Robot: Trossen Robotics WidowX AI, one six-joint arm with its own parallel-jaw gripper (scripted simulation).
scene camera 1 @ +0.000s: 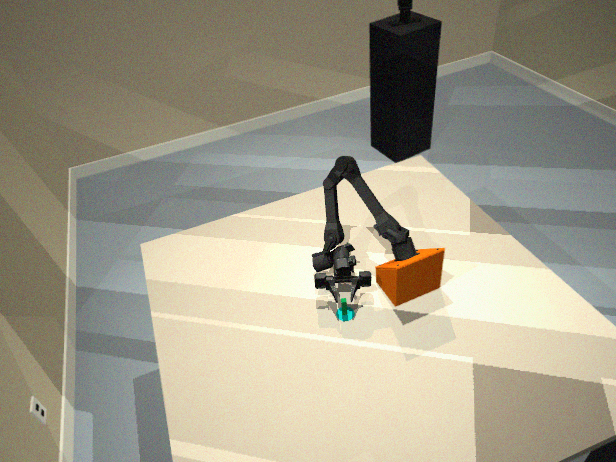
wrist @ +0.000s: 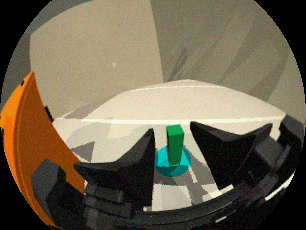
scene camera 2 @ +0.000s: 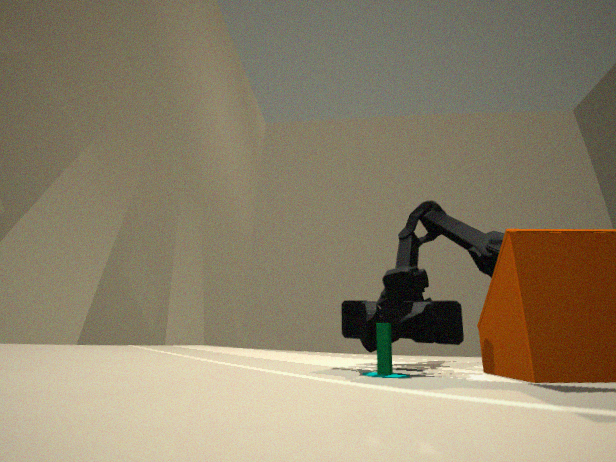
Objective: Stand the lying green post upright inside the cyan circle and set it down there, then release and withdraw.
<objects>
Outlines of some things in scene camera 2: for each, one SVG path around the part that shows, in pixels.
My gripper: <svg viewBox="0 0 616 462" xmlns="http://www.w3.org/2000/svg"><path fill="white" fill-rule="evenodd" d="M342 303L342 335L348 339L377 340L376 323L391 324L392 338L412 339L414 342L421 343L436 342L437 344L460 345L464 341L461 304L457 300L433 301L433 303L424 302L421 293L425 292L424 288L429 286L426 270L424 268L418 269L418 266L405 266L386 271L382 278L388 302L385 302L385 309L380 309L377 301L360 300L344 301Z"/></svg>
A green post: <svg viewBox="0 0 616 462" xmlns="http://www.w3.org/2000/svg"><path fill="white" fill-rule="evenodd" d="M376 323L377 375L393 374L391 324Z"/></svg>
</objects>
